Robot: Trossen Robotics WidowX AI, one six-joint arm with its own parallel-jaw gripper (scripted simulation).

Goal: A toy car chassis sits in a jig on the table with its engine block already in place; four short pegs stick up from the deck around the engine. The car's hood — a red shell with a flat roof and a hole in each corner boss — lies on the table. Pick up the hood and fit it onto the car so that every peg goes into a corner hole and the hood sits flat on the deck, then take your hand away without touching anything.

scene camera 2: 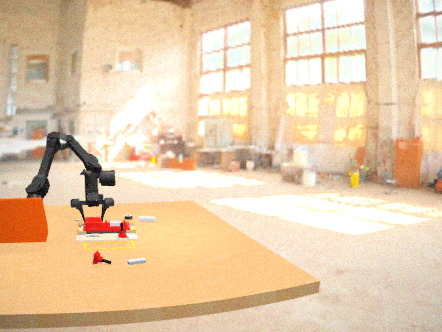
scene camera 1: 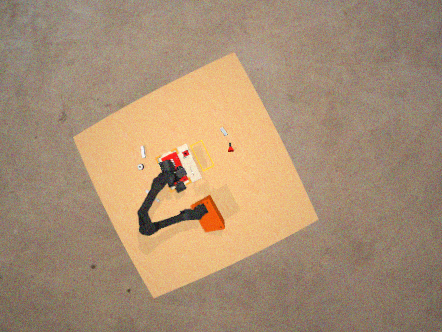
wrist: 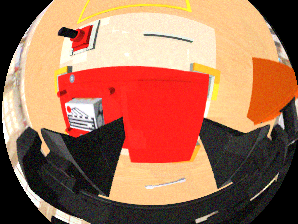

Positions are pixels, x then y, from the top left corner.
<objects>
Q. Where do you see a red hood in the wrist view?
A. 162,110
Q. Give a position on a jig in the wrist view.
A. At 166,41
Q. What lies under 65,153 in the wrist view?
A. My gripper.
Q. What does my gripper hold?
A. A red hood.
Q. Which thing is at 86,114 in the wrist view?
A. A grey engine block.
</objects>
